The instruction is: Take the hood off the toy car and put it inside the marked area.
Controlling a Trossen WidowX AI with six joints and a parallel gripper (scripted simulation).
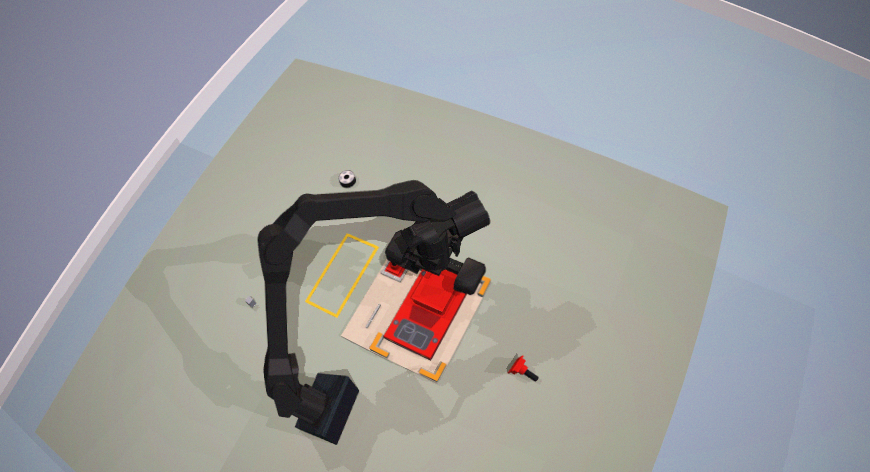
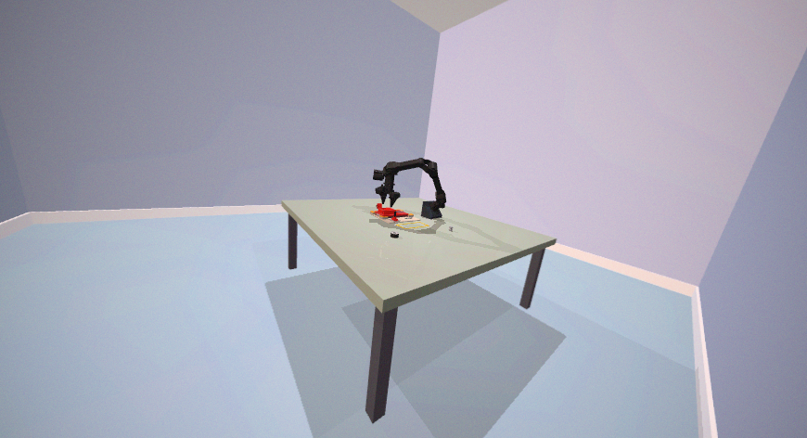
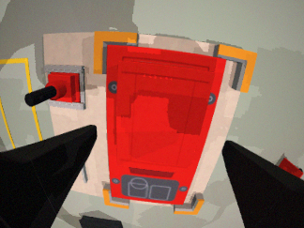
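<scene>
Now: gripper tip 3 cm above the red hood. Also, from my gripper tip: small wheel 18 cm ahead, 33 cm to the left, 6 cm below.
</scene>
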